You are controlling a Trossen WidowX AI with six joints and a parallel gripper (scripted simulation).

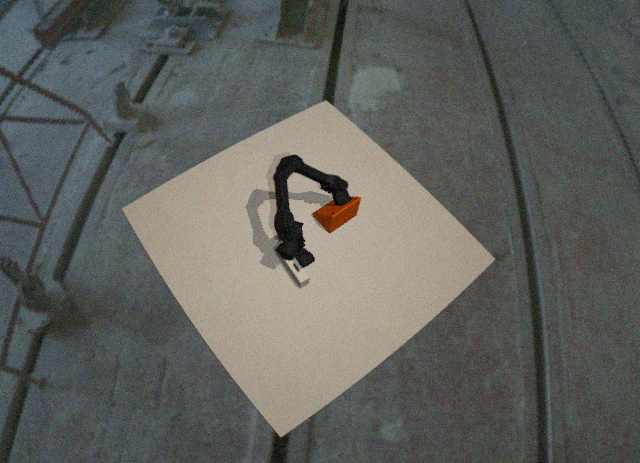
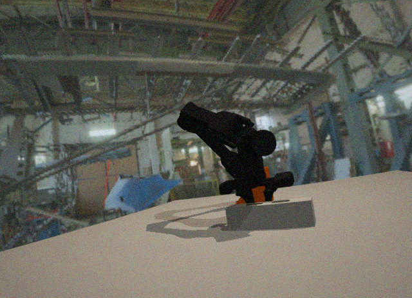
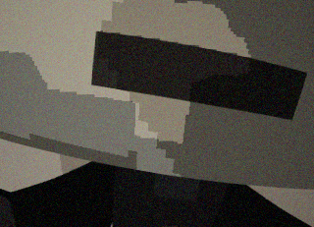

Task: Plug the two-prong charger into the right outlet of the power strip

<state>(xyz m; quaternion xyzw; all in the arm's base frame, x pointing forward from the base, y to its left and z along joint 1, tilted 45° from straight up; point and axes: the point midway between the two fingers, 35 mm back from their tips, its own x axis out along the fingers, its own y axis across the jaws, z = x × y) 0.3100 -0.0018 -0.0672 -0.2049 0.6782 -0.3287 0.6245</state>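
The dark charger lies 20 mm ahead of my gripper tip and 10 mm above it.
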